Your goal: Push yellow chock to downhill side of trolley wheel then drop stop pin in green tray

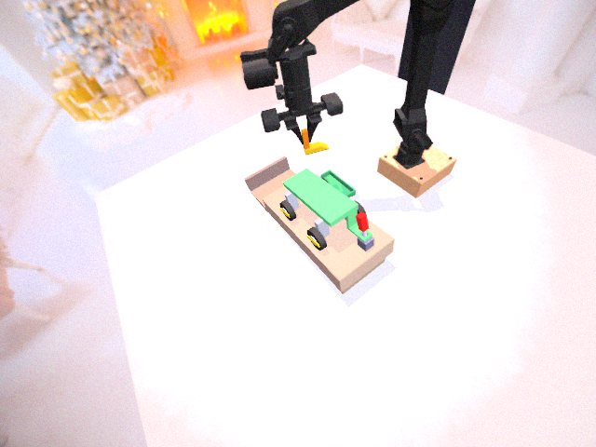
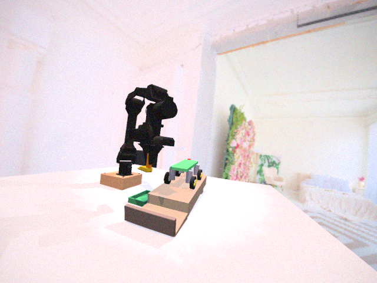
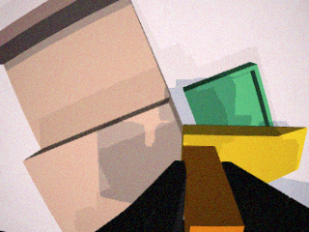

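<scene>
The yellow chock is 2 cm behind my gripper tip, 1 cm to the left of it and 1 cm below it. From my gripper tip the other things lie so: red-headed stop pin: 2 cm ahead, 29 cm to the left, 2 cm below; end wall: 10 cm ahead, 9 cm to the right, 13 cm below; trolley: 6 cm ahead, 18 cm to the left, 4 cm below.
</scene>
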